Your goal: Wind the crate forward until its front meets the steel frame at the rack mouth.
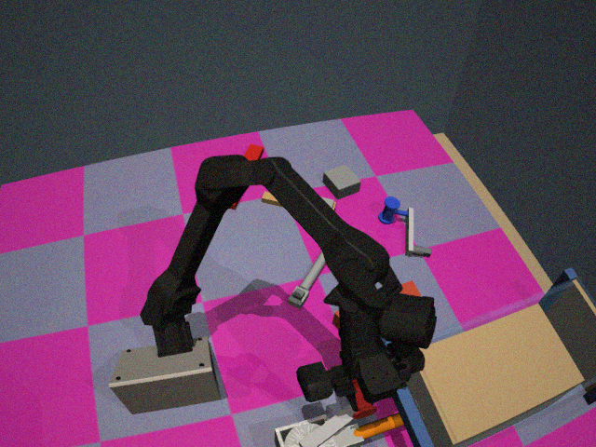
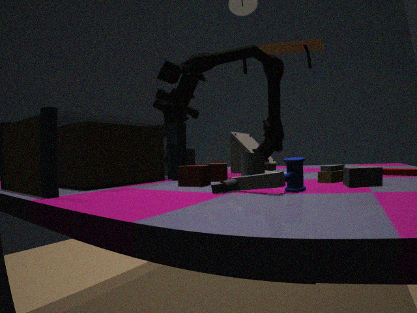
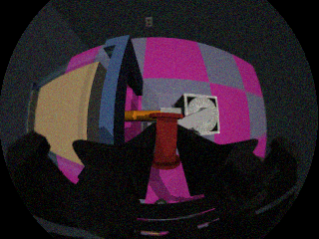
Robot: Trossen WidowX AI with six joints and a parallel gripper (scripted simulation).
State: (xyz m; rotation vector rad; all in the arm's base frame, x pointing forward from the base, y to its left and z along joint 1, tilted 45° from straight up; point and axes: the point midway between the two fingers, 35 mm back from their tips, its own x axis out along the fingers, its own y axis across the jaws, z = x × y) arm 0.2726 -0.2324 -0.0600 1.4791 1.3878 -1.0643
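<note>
The winch handle with red hub lies 30 mm behind my gripper tip and 40 mm below it. Round my gripper tip: winch 110 mm behind, 30 mm to the right, 110 mm below; then blue steel frame 70 mm ahead, 20 mm to the right, 40 mm below; then red knob 10 mm to the left, 10 mm below.
</note>
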